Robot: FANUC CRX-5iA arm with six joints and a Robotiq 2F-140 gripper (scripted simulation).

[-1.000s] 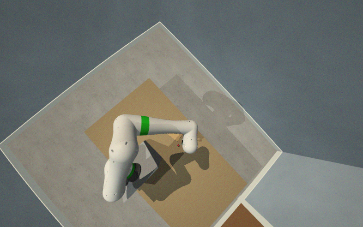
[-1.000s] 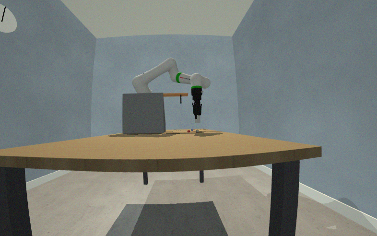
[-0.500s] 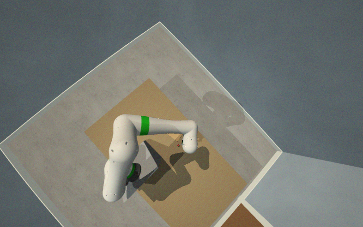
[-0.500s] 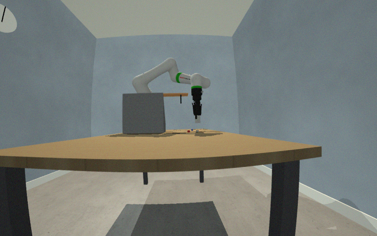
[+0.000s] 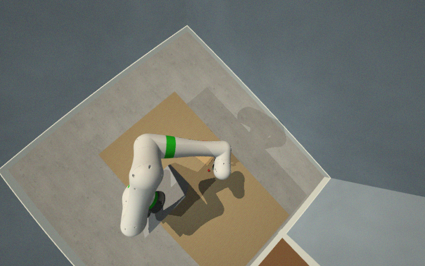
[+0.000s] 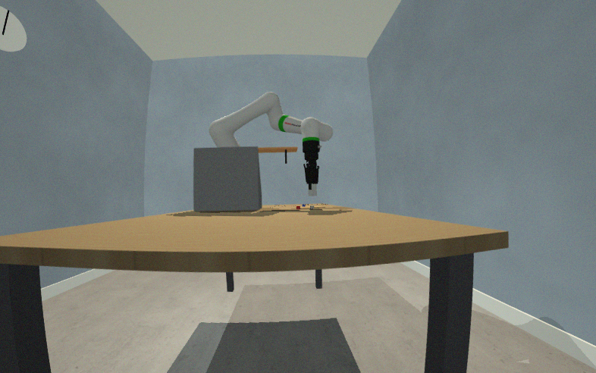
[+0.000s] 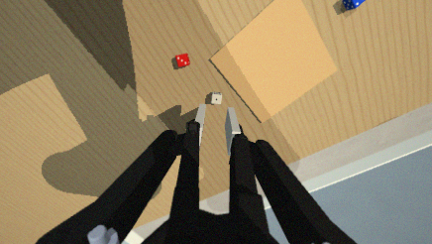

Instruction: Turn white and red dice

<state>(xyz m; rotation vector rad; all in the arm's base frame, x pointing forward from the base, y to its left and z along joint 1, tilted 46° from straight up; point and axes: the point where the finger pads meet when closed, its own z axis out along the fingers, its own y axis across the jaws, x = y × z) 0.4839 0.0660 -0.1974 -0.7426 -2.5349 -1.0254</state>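
Now: the white die 9 cm below my hand. Round my hand: blue die 4 cm behind, 22 cm to the left, 9 cm below; then red die 8 cm behind, 1 cm to the right, 9 cm below; then tan mat 1 cm behind, 11 cm to the left, 10 cm below.
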